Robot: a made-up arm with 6 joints.
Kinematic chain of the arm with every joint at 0, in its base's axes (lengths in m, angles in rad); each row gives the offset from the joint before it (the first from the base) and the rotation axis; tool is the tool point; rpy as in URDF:
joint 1: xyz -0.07 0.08 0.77 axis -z
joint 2: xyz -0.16 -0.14 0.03 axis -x
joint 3: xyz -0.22 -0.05 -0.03 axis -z
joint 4: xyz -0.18 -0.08 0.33 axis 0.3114 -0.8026 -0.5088
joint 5: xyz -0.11 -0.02 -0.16 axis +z
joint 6: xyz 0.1 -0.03 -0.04 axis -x
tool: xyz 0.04 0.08 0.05 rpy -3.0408 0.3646 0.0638
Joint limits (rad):
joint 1: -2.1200..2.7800
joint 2: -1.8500..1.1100
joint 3: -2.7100..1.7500
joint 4: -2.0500..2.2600
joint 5: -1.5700..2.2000
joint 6: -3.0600..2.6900
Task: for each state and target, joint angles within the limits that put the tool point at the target. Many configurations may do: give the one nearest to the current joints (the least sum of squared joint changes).
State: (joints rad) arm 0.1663 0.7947 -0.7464 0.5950 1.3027 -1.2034
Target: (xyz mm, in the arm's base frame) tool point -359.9 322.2 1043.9
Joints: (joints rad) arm 0.6607 1.0136 -0.9843 0.9452 0.9383 -1.4831
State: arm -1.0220 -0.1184 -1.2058 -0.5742 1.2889 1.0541
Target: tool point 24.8 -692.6 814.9
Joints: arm -0.8510 -0.2051 -1.1576 -0.4724 1.2428 1.0780
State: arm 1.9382 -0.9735 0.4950 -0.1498 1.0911 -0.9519
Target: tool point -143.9 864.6 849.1
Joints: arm 1.9504 -1.2101 0.0865 -0.5242 1.3702 -0.7552
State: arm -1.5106 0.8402 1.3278 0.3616 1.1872 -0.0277
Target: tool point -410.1 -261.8 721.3
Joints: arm -1.0812 0.8171 1.1406 0.0334 1.3822 -0.0252
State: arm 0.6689 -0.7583 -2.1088 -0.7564 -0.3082 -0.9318
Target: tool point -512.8 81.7 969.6
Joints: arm 1.1142 -0.1636 -1.6658 -0.8317 -0.1836 -0.8644
